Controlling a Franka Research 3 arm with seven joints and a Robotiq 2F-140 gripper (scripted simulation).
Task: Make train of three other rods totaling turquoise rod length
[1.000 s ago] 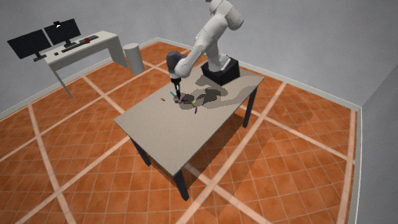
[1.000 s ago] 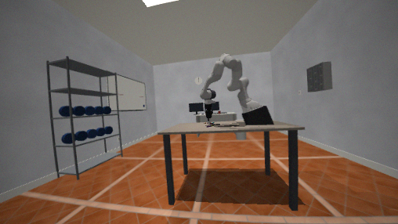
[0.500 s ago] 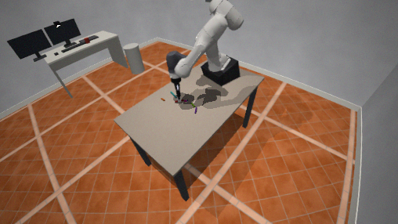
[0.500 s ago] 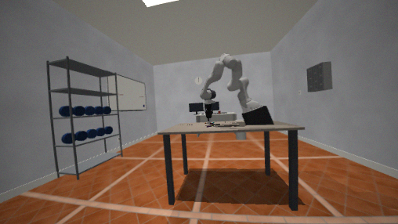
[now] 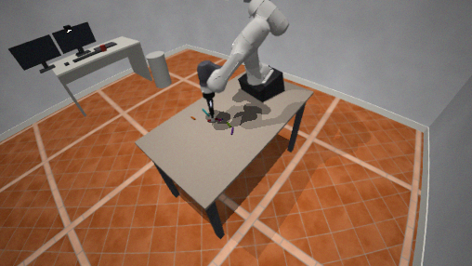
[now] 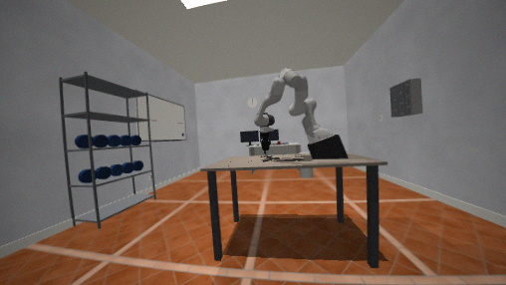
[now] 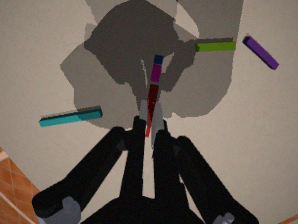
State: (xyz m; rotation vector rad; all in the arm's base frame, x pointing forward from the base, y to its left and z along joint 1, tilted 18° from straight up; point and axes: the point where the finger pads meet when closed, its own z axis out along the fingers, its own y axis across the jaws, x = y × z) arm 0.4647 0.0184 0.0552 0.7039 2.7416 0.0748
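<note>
My gripper is now 3 cm above the red rod. Also, from my hand: small blue rod 6 cm behind, 4 cm below, 3 cm to the left; then magenta rod 4 cm below, 4 cm behind, 2 cm to the left; then lime rod 10 cm to the left, 5 cm behind, 4 cm below.
</note>
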